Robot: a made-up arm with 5 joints. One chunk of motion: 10 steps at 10 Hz.
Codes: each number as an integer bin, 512 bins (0 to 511) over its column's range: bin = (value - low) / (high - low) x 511, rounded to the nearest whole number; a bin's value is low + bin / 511 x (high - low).
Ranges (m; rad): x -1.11..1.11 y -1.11..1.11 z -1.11..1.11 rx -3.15..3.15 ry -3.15..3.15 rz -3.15..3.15
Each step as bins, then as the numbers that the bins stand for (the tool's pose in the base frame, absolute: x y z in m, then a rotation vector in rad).
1 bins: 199 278 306 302 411 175
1 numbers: -0.2455 0.0977 0.2194 0.5733 1.9171 -0.9925
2 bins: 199 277 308 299 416 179
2 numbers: -0.2455 0.0934 0.2281 0.5363 1.9788 -0.9432
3 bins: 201 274 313 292 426 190
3 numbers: -0.2368 0.0804 0.2498 0.4500 2.1021 -0.8075
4 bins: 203 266 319 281 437 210
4 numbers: -0.2281 0.0456 0.2759 0.3144 2.2377 -0.5610
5 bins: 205 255 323 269 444 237
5 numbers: -0.2194 -0.0022 0.2932 0.1664 2.3240 -0.2281
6 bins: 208 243 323 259 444 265
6 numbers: -0.2064 -0.0543 0.2932 0.0432 2.3240 0.1171
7 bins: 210 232 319 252 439 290
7 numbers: -0.1977 -0.1021 0.2759 -0.0432 2.2623 0.4253
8 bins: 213 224 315 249 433 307
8 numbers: -0.1846 -0.1368 0.2585 -0.0801 2.1884 0.6349
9 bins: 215 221 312 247 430 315
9 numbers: -0.1759 -0.1499 0.2455 -0.1048 2.1514 0.7336
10 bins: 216 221 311 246 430 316
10 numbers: -0.1716 -0.1499 0.2411 -0.1171 2.1514 0.7459
